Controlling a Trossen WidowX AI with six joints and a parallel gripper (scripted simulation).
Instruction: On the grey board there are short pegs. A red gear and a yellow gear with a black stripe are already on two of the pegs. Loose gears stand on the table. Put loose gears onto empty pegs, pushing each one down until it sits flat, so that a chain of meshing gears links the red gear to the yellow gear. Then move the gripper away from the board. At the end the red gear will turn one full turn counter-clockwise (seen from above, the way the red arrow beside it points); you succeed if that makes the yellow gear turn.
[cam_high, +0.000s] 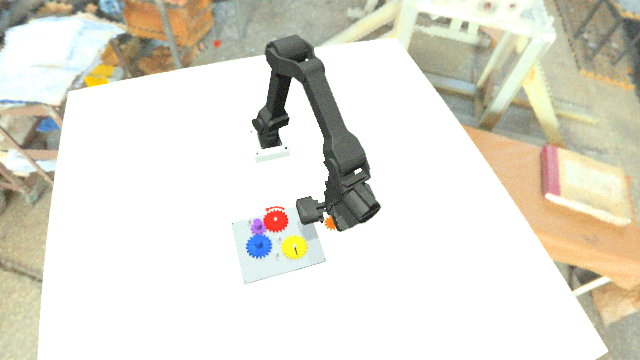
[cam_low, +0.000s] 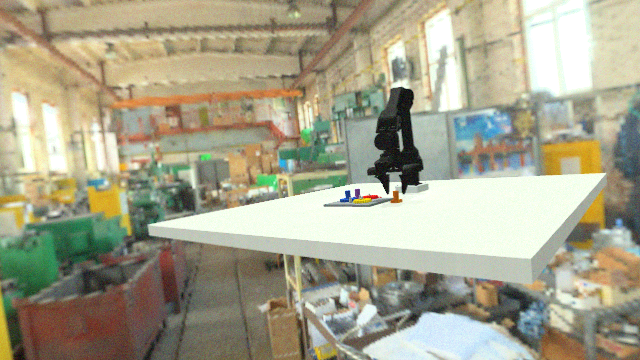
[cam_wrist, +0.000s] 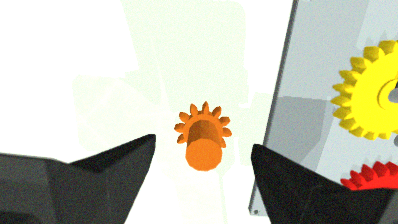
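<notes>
Now: gripper tip 1 cm short of the blue gear and 20 cm to the left of it. From my gripper tip the other things lie so: orange gear: 1 cm below; then red gear: 5 cm behind, 14 cm to the right, 1 cm below; then yellow gear: 4 cm ahead, 12 cm to the right, 1 cm below.
</notes>
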